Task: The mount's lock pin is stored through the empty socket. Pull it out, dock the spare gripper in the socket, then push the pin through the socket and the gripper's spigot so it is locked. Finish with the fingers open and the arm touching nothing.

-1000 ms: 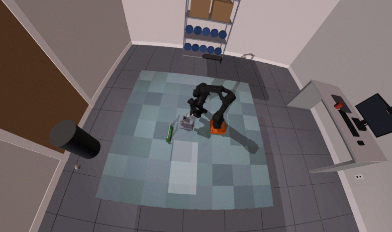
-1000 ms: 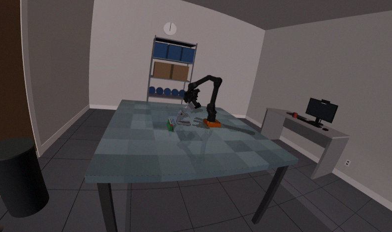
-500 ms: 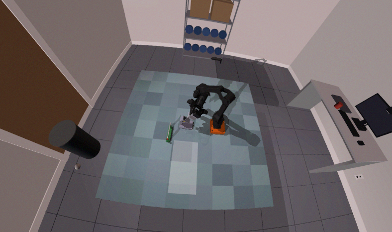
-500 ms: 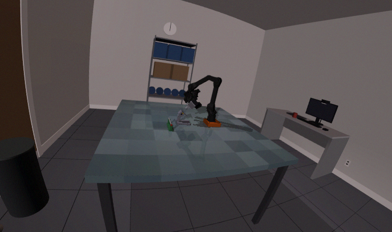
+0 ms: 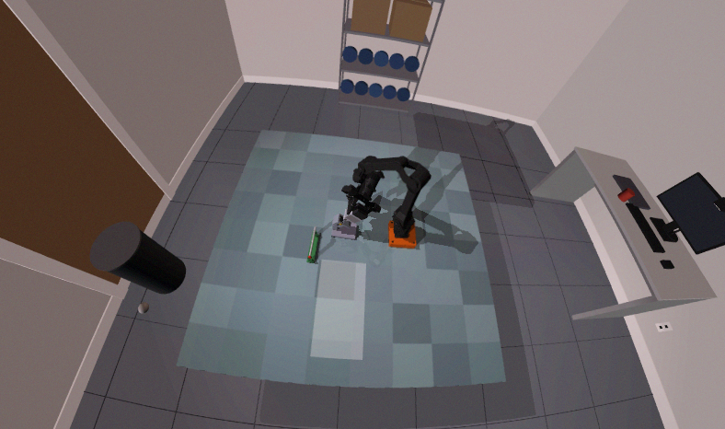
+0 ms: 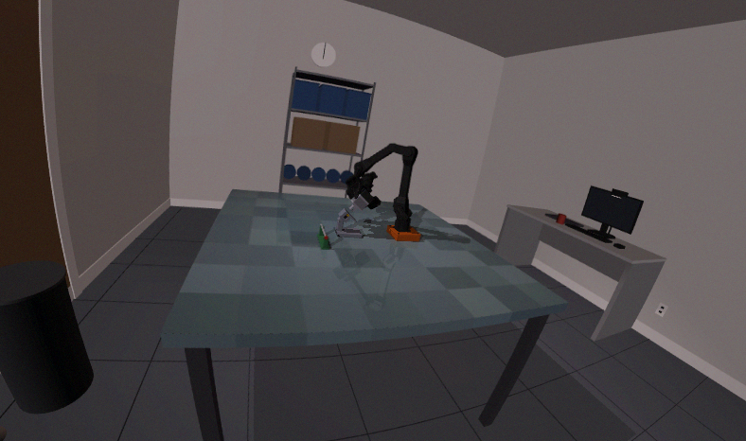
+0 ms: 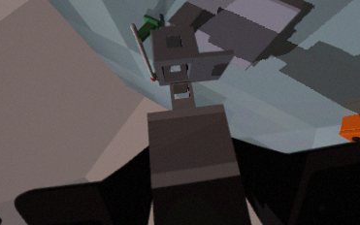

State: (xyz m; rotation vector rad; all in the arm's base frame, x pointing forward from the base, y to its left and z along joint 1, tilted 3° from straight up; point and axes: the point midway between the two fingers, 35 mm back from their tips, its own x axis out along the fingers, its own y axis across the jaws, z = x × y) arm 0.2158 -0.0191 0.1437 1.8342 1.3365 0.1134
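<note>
Right now my gripper tip is 16 cm short of the green bracket, 8 cm to the right of it and 13 cm above it. Round my gripper tip: grey mount (4 cm ahead, 2 cm to the right, 10 cm below); then spare gripper (1 cm to the right).
</note>
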